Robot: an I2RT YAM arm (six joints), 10 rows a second.
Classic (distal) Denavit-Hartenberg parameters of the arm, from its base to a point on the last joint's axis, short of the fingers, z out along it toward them. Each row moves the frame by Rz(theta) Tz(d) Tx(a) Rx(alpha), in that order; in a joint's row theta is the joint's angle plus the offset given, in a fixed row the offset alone. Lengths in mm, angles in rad.
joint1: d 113.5  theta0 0  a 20  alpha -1.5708
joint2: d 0  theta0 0  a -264  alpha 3.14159
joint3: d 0  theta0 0.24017  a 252.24  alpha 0
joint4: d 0  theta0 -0.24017  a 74  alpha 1.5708
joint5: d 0  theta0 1.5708  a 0  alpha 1.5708
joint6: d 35.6  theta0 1.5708  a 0  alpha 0
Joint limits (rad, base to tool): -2.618..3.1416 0..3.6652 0..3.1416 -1.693..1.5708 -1.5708..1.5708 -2.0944..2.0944
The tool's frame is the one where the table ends.
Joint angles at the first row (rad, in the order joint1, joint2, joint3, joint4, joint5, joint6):
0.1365 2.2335 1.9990 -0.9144 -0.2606 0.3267
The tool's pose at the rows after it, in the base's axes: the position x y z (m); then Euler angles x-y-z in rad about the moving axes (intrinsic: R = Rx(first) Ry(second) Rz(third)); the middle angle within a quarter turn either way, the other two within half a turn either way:
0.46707 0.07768 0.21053 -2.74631 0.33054 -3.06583
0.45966 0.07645 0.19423 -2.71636 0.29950 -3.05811
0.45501 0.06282 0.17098 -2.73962 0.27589 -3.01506
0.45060 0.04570 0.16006 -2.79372 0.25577 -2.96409
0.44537 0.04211 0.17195 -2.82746 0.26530 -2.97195
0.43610 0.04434 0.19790 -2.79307 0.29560 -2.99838
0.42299 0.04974 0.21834 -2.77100 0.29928 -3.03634
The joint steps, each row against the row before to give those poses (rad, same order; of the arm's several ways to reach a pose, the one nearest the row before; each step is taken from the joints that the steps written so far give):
0.0046 -0.0153 -0.0782 0.0444 -0.0598 0.0230
-0.0030 -0.0154 -0.0875 0.0476 -0.0370 0.0062
-0.0276 0.0046 -0.0798 0.0445 0.0061 -0.0016
-0.0338 0.0000 -0.0369 -0.0059 0.0367 -0.0076
-0.0046 -0.0351 -0.0077 -0.0245 0.0323 -0.0199
0.0046 -0.0706 -0.0123 -0.0199 -0.0260 -0.0016
0.0138 -0.0660 -0.0199 -0.0338 -0.0153 -0.0153

